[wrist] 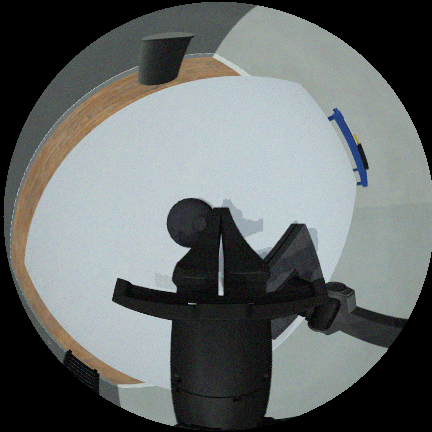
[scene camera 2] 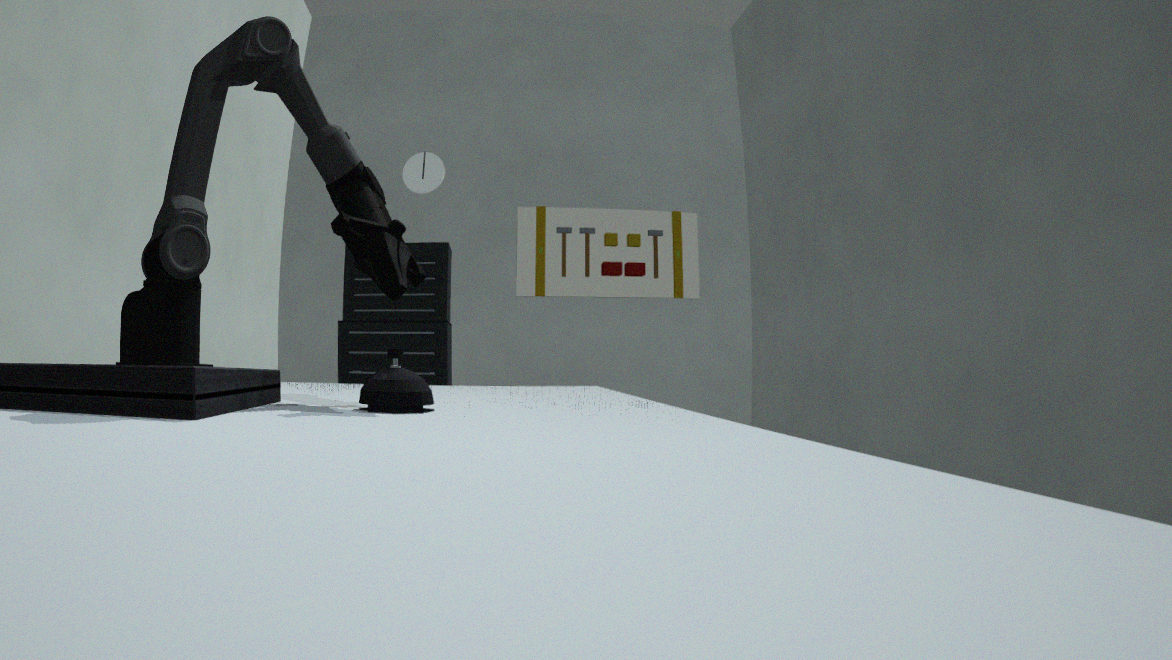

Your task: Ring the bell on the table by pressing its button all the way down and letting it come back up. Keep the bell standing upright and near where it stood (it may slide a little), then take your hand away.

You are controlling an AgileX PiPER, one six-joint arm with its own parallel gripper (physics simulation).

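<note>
A dark dome-shaped bell [scene camera 2: 396, 388] [wrist: 185, 223] stands upright on the white table [scene camera 2: 574, 508] [wrist: 125, 165]. Its button [scene camera 2: 394, 355] [wrist: 199, 223] stands up on a thin light stem above the dome. My gripper [scene camera 2: 410, 288] [wrist: 220, 215] is shut and empty, tilted downward. In the scene view its tips hang well above the bell's button, apart from it. In the wrist view the fingertips lie just to the right of the bell, and the left finger hides part of the bell's lower right edge.
The arm's dark base block [scene camera 2: 237, 389] stands on the table left of the bell. A dark drawer cabinet [scene camera 2: 396, 327] stands behind, beyond the table. A dark grey bin [wrist: 162, 60] stands past the table's far edge. A blue rail [wrist: 350, 145] is by the wall.
</note>
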